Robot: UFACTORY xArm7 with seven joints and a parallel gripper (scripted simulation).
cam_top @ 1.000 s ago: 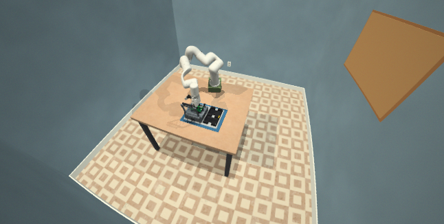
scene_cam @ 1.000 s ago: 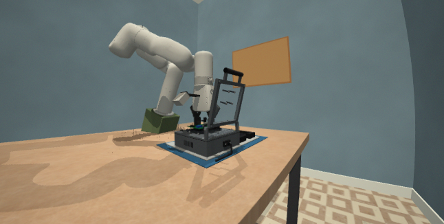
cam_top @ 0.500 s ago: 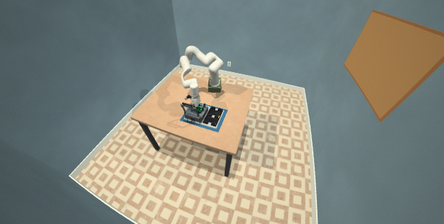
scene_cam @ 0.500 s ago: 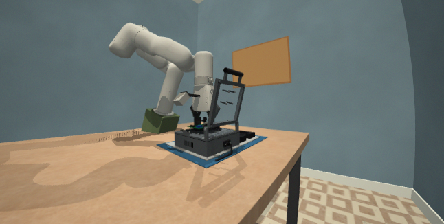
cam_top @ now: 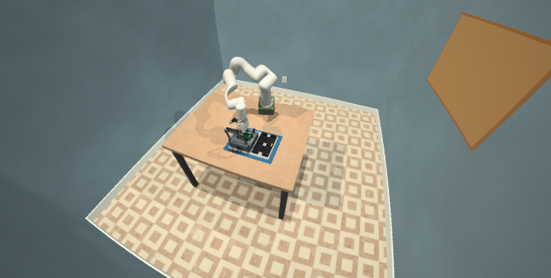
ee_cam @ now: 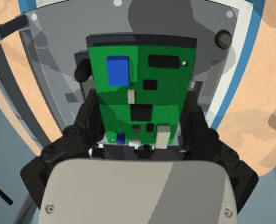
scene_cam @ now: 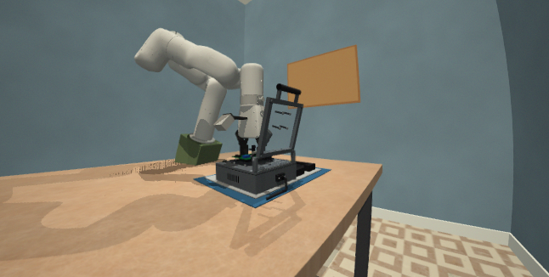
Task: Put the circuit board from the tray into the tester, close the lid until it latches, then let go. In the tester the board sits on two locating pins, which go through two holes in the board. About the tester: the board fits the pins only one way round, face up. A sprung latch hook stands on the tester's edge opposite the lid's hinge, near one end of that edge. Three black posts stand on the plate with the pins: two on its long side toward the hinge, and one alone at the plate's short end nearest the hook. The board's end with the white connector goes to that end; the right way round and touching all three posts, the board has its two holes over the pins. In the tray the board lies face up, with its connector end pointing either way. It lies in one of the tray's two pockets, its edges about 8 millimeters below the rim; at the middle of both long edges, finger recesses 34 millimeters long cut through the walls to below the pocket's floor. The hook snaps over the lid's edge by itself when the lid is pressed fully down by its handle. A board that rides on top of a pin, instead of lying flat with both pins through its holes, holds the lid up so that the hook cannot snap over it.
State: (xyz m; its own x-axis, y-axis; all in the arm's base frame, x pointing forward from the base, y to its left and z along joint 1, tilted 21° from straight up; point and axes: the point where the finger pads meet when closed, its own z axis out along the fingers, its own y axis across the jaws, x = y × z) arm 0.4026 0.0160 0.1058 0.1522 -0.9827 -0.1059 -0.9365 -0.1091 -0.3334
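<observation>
Right now the green circuit board is right at my hand. Also, from my hand: clear lid: 120 mm ahead, 100 mm above, 20 mm to the left; then grey tester: 40 mm to the left, 30 mm ahead, 30 mm above.
</observation>
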